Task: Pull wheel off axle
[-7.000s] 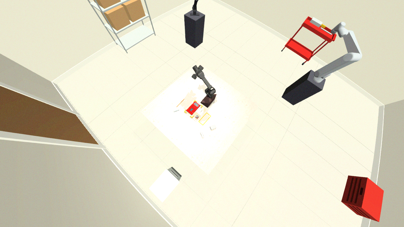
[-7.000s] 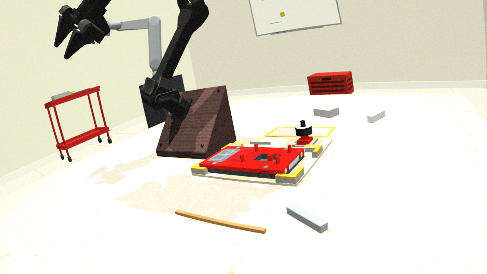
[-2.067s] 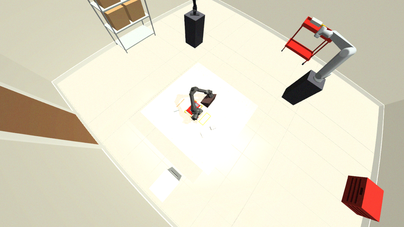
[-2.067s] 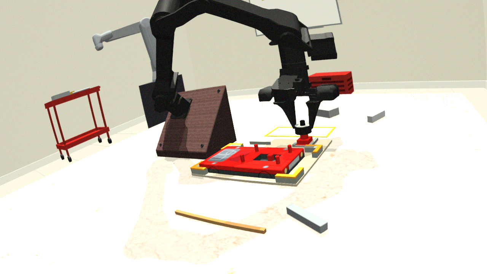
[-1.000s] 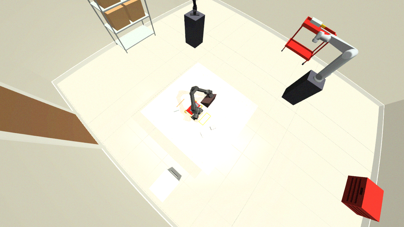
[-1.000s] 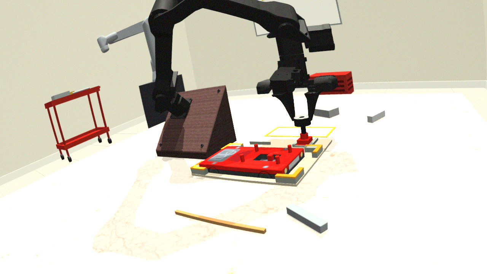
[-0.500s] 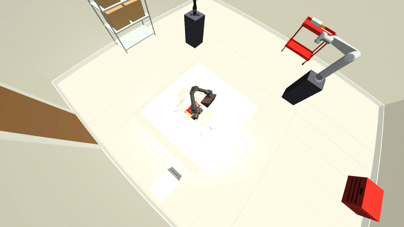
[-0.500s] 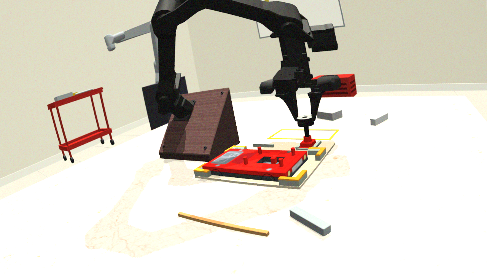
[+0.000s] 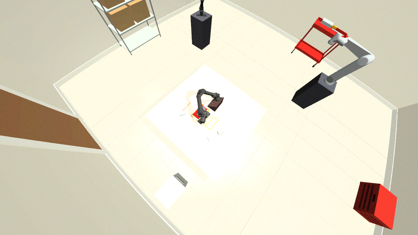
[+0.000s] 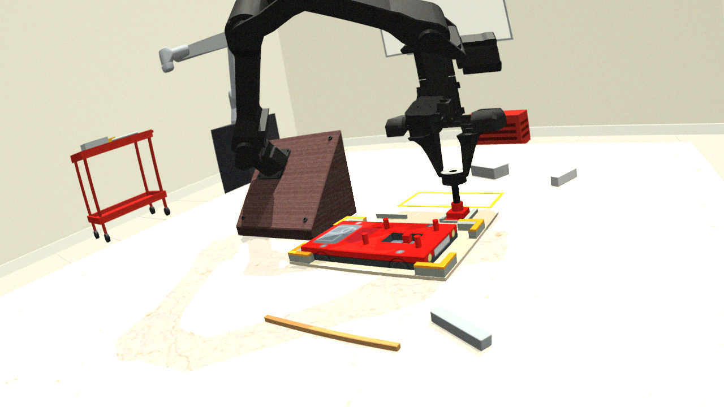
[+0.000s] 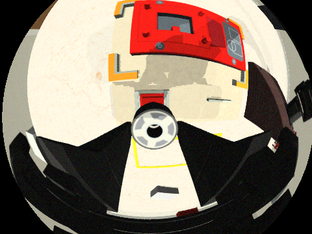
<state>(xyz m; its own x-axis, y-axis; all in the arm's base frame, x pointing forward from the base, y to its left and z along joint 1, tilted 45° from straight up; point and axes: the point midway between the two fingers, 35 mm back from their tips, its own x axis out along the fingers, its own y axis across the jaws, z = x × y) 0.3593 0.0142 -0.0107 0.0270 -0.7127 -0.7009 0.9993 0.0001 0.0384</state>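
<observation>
Right now the black upright axle is 40 mm below my gripper tip. The rest, counted from my gripper tip: wooden stick 340 mm to the right, 70 mm below, 20 mm behind; wheel right at my gripper tip.
</observation>
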